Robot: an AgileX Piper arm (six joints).
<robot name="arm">
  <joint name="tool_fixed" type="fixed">
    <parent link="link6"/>
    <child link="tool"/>
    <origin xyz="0 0 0" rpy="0 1.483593 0"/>
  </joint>
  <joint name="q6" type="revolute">
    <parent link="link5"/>
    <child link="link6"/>
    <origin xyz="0.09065 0 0.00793"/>
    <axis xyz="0.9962 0 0.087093"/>
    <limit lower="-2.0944" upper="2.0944"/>
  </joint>
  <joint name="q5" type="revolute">
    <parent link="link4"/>
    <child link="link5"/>
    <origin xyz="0 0 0"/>
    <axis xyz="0 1 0"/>
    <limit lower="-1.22" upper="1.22"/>
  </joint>
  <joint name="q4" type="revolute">
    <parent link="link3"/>
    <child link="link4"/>
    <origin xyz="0.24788 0 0.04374"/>
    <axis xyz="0.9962 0 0.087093"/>
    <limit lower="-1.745" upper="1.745"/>
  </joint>
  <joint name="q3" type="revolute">
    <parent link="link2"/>
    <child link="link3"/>
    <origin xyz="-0.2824 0 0.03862"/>
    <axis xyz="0 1 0"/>
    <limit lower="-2.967" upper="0"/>
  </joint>
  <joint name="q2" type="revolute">
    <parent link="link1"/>
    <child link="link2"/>
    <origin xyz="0 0 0"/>
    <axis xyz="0 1 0"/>
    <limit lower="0" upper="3.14"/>
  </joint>
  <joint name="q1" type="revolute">
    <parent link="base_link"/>
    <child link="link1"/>
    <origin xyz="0 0 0.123"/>
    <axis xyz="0 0 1"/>
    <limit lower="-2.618" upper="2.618"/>
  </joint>
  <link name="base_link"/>
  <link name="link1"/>
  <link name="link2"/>
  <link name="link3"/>
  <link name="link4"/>
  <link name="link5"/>
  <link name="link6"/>
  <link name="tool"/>
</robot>
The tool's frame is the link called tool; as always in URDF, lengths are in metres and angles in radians.
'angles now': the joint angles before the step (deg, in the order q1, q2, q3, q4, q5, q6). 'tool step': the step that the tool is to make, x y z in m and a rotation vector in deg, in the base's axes. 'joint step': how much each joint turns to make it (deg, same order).
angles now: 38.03 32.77 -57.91 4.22 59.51 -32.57
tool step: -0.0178 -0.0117 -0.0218 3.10 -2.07 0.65
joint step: 0.03 -7.38 6.70 1.44 -2.85 -0.23
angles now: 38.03 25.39 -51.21 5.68 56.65 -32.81
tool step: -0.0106 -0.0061 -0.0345 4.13 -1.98 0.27
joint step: -0.06 -7.90 9.70 1.89 -5.94 0.06
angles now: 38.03 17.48 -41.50 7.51 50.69 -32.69
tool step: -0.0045 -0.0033 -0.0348 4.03 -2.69 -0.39
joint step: 0.03 -7.29 9.52 1.04 -6.92 0.15
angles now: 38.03 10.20 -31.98 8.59 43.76 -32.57
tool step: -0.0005 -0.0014 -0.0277 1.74 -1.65 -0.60
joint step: 0.03 -5.03 6.95 -0.04 -4.35 0.11
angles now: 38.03 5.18 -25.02 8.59 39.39 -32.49
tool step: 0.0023 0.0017 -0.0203 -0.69 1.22 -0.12
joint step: -0.02 -1.77 4.26 0.14 -1.12 0.01
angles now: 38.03 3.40 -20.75 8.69 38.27 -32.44
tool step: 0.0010 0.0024 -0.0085 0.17 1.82 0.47
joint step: -0.01 -0.12 1.67 1.37 -0.22 -0.03
